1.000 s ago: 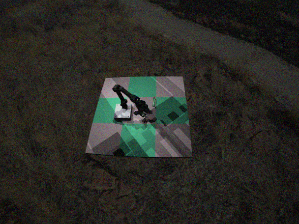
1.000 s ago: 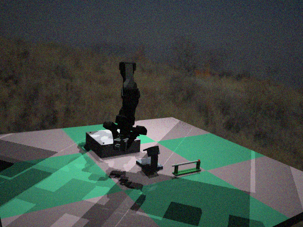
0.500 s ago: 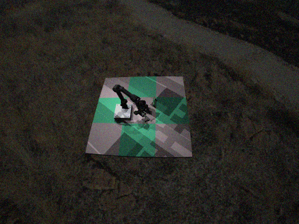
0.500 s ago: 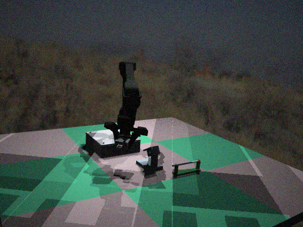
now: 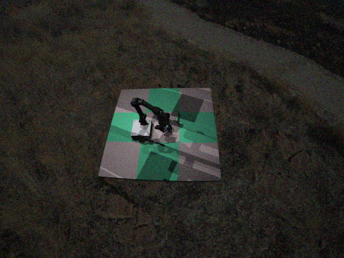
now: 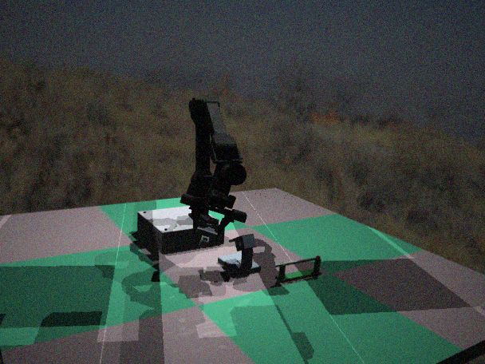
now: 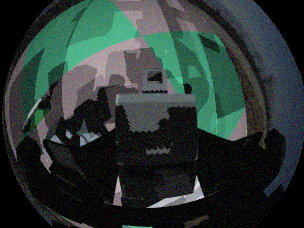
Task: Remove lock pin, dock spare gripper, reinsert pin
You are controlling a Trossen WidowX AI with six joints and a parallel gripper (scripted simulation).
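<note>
My gripper tip is now 100 mm short of the green cradle, 260 mm to the right of it and 80 mm above it. Round my gripper tip: spare gripper: 10 mm above; mount socket: 10 mm ahead, 120 mm to the left, 50 mm below.
</note>
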